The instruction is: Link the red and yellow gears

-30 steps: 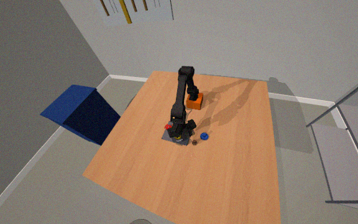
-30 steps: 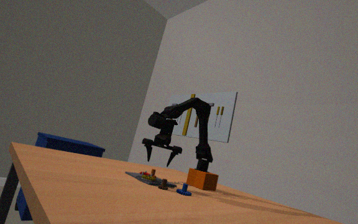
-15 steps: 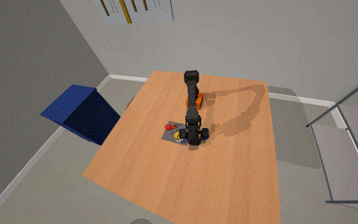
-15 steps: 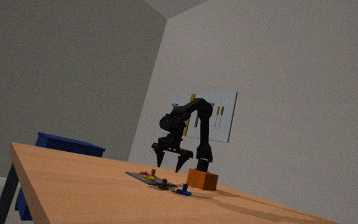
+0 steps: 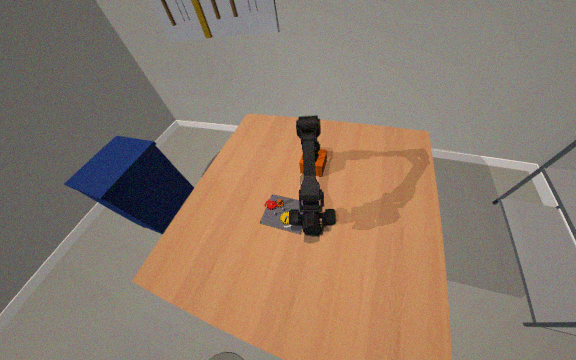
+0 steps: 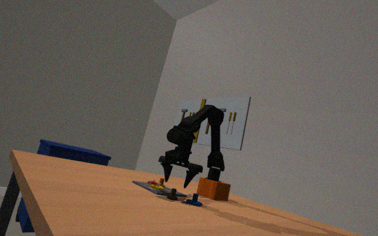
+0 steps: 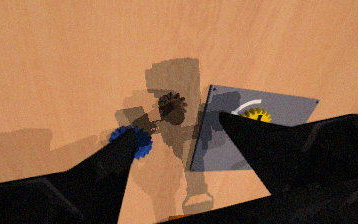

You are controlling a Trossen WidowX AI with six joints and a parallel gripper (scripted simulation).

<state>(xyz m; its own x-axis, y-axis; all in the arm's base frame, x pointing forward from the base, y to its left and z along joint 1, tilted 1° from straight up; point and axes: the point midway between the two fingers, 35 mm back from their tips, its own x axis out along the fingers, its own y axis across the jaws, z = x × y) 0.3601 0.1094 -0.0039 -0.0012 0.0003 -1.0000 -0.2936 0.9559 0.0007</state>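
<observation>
Right now the small dark brown gear is 40 mm below my gripper tip. The rest, counted from my gripper tip: small orange gear: 80 mm behind, 200 mm to the right, 30 mm below; then large blue gear: 70 mm behind, 60 mm to the left, 40 mm below; then yellow gear: 20 mm behind, 140 mm to the right, 40 mm below.
</observation>
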